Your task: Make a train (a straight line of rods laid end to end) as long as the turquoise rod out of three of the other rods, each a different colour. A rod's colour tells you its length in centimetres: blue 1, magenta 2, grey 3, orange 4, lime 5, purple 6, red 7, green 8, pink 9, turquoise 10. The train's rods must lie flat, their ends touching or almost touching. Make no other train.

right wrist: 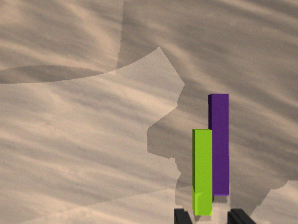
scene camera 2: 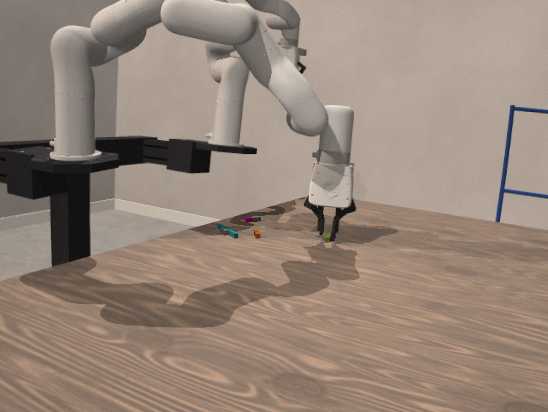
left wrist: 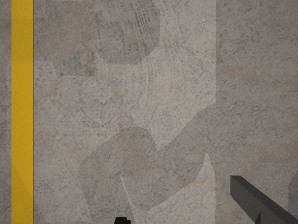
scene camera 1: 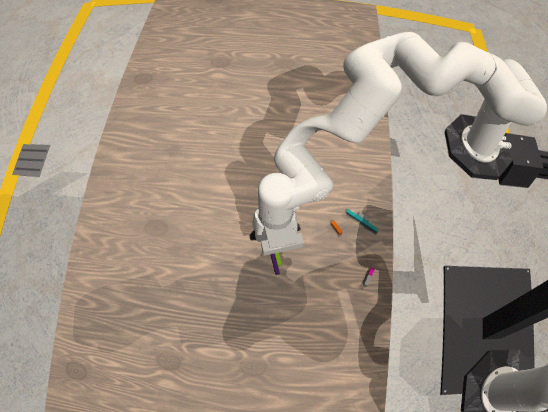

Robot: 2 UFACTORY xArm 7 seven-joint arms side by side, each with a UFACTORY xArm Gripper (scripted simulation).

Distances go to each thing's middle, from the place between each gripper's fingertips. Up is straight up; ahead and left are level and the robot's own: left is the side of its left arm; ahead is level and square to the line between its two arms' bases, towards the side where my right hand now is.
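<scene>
The lime rod [right wrist: 201, 138] is 54 cm ahead of my left hand, 81 cm to the right of it and 41 cm below it. From my right hand, that same lime rod is 4 cm below, 3 cm to the left and 1 cm behind. Then there's the purple rod [right wrist: 218, 104], and my left gripper is 55 cm short of it, 79 cm to the left of it and 41 cm above it. Measured from my right hand, the purple rod is 5 cm to the left and 4 cm below.
</scene>
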